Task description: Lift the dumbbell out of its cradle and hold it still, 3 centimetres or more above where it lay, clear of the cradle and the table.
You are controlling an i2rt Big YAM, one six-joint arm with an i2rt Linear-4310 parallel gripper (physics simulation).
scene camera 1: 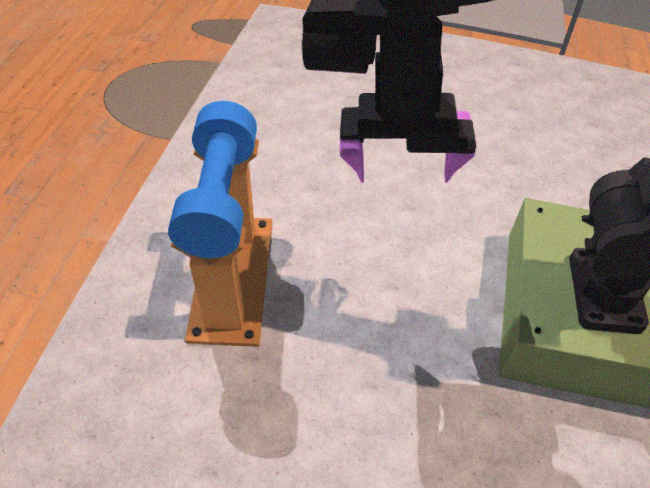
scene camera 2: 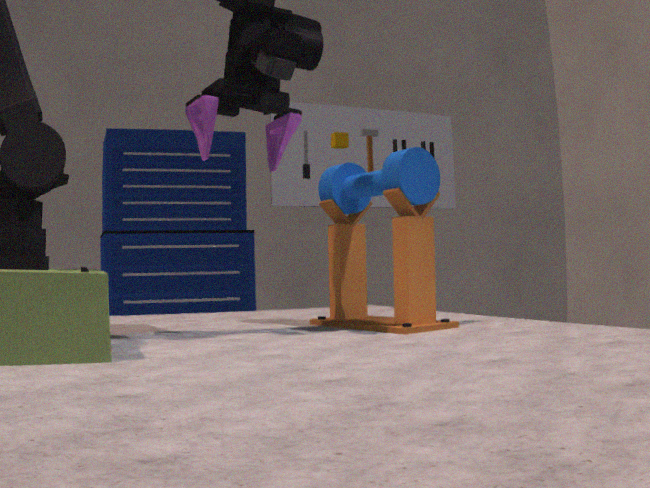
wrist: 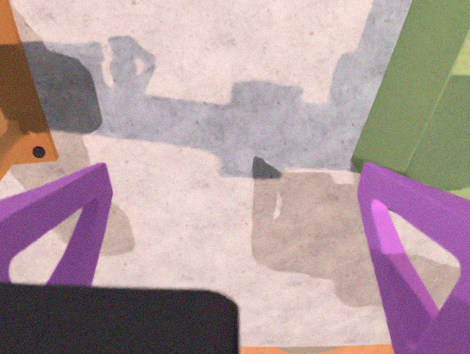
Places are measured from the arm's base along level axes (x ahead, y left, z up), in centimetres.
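Pixels of known places: gripper, between the fingertips: (scene camera 1: 404,178) (scene camera 2: 239,165) (wrist: 234,177); arm's base, origin of its link: (scene camera 1: 605,292) (scene camera 2: 11,268).
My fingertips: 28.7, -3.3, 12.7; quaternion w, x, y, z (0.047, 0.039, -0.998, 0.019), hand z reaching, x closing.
Ahead of a thing's pixels: the offset from my fingertips to its top centre, as dx, dy, dz. "pt": to the spot under its first point. Level surfaces: height alone.
A blue dumbbell @(+22.0, +2.0, +2.7) (scene camera 1: 215,165) (scene camera 2: 376,182) lies level across the two V-shaped rests of an orange cradle @(+22.0, +2.0, -3.1) (scene camera 1: 215,294) (scene camera 2: 414,267), one round head on each post. The cradle's base @(pt +16.9, +9.4, -21.3) (wrist: 40,135) shows at the left edge of the wrist view, and the dumbbell does not show there. My gripper (scene camera 1: 404,181) (scene camera 2: 238,165) (wrist: 234,177) has purple fingers, spread wide open, pointing down, with nothing between them. It is in the air to the side of the dumbbell, between the cradle and the green block. Its fingertips are apart from the dumbbell and a little above its height.
A green block (scene camera 1: 551,278) (scene camera 2: 52,315) (wrist: 390,100) carries the arm's black base, on the far side of my gripper from the cradle. All stand on a pale table top @(dz -22.1) (scene camera 1: 367,446) (scene camera 2: 315,409). A blue drawer cabinet (scene camera 2: 178,252) and a tool board (scene camera 2: 362,194) are in the background.
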